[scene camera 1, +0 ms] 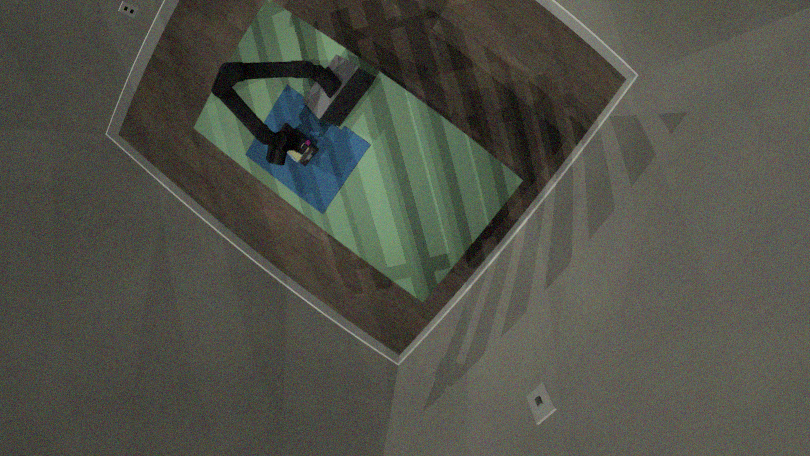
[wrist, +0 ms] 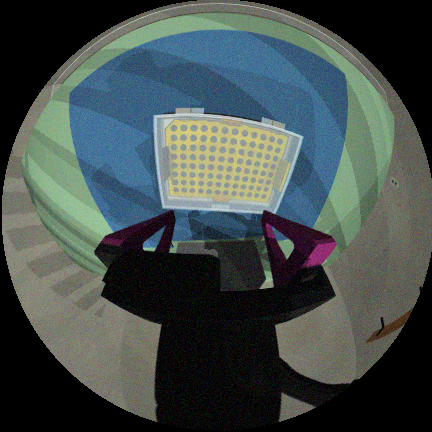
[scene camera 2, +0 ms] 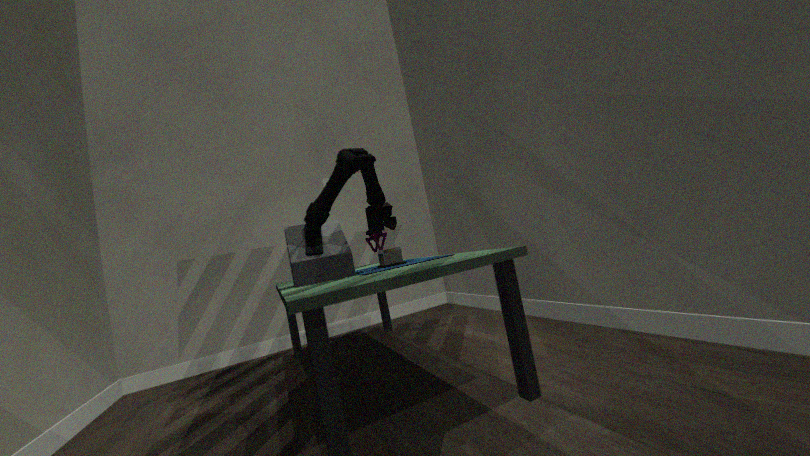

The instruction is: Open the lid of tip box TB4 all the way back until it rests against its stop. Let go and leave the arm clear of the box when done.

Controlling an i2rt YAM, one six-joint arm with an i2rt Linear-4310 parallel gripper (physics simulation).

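Places are measured from the arm's base along level axes (x left, y down, z back), in metres.
Pixels of known places: gripper, between the fingertips: [scene camera 1: 300, 138] [wrist: 217, 214] [scene camera 2: 378, 251]; arm's base, origin of its link: [scene camera 1: 329, 82] [scene camera 2: 313, 239].
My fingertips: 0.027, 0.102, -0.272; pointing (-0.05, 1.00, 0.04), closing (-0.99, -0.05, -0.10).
For each thing: its top centre in the pictures, then the offset to it from my fingertips, as dx, dy, dz. "spot": a spot on its surface instead. Level surfaces: height alone.
- Tip box TB4, centre of its top: [wrist: 227, 170] [scene camera 2: 388, 248] [scene camera 1: 293, 146] -0.003, -0.002, -0.049
- blue mat, height of its surface: dy +0.075
- clear lid, a spot on its surface: [wrist: 220, 206] spot: -0.001, -0.002, -0.012
- green table, height of its surface: dy +0.081
Tip box TB4 [scene camera 1: 295, 154] [scene camera 2: 390, 257] [wrist: 226, 162] stands on the blue mat [scene camera 1: 325, 195] [wrist: 125, 75], with a yellow, many-holed rack in a pale, clear-walled frame. Its label cannot be read. Two hinge tabs show on its far edge in the wrist view. The clear lid [wrist: 220, 206] appears to lie closed over the rack, though its see-through panel is hard to make out. My gripper [scene camera 1: 306, 145] [scene camera 2: 377, 250] [wrist: 217, 214] is open and empty, pointing down, its magenta fingers apart on either side of the box's near edge in the wrist view and above the box's level.
The green table [scene camera 1: 391, 226] [scene camera 2: 408, 274] carries the mat. The arm's grey base block [scene camera 1: 351, 99] [scene camera 2: 323, 270] [wrist: 242, 265] stands beside the mat, on the near side of the box in the wrist view. The arm arches high from its base to the box.
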